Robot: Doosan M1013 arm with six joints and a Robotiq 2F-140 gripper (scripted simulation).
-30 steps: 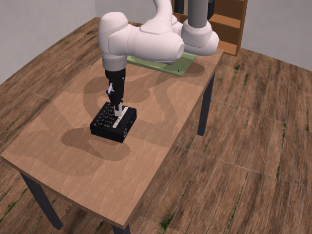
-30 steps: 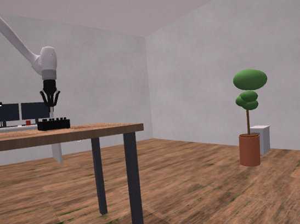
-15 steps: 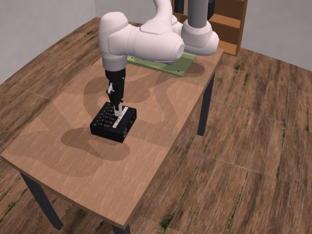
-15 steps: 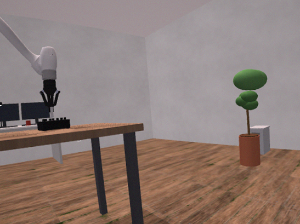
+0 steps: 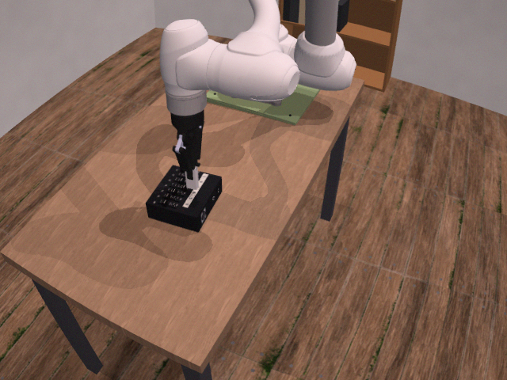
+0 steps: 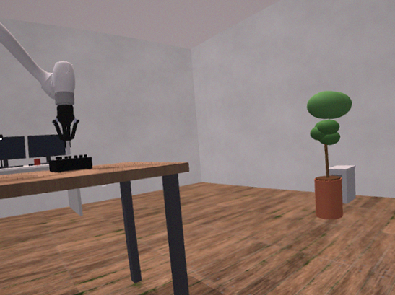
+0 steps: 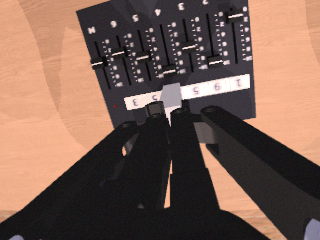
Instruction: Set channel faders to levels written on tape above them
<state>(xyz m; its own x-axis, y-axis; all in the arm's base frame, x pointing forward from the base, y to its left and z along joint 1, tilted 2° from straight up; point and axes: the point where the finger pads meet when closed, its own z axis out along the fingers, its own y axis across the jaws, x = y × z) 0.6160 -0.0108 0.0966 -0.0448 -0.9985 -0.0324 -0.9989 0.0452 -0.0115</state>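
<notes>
Right now the channel 4 fader is 20 mm to the right of my hand and 40 mm below it. Also, from my hand: channel 6 fader (40 mm ahead, 50 mm to the right, 40 mm below); channel 2 fader (50 mm behind, 20 mm to the right, 40 mm below); master fader (70 mm ahead, 50 mm to the right, 40 mm below).
</notes>
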